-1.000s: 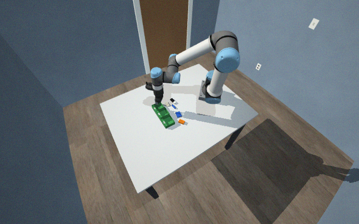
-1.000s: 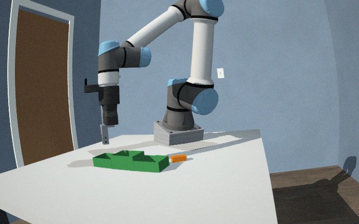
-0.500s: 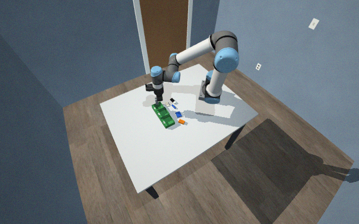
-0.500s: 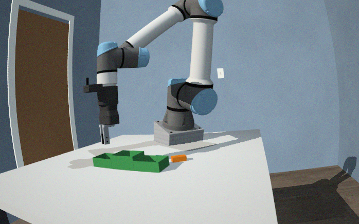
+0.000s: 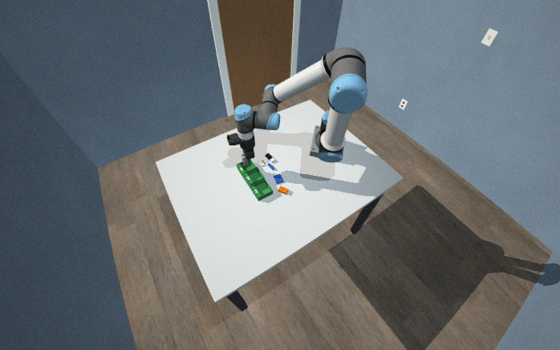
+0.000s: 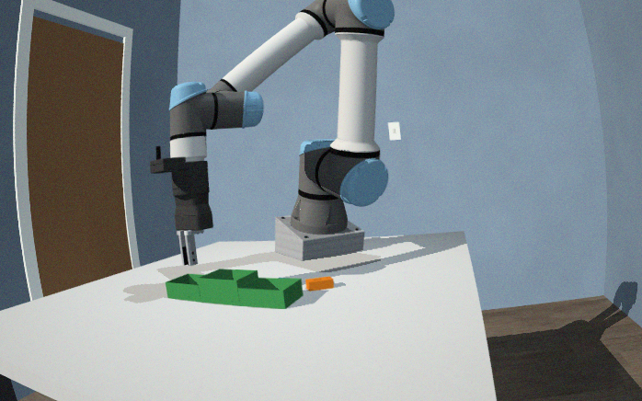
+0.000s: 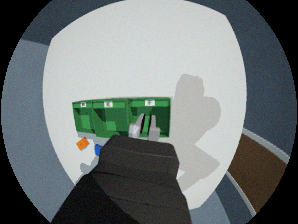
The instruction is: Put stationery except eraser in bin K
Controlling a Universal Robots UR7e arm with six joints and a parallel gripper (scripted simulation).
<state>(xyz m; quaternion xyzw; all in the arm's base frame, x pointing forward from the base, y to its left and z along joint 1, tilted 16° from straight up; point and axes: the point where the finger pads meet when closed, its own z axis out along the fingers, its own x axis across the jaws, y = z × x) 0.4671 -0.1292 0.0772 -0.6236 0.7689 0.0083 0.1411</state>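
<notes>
Right now my hand is 80 mm to the right of the three joined green bins and 60 mm above it. From my hand the other things lie so: white die (100 mm behind, 80 mm below); blue stick (130 mm behind, 70 mm below, 50 mm to the left); blue block (140 mm to the left, 120 mm behind, 80 mm below).
</notes>
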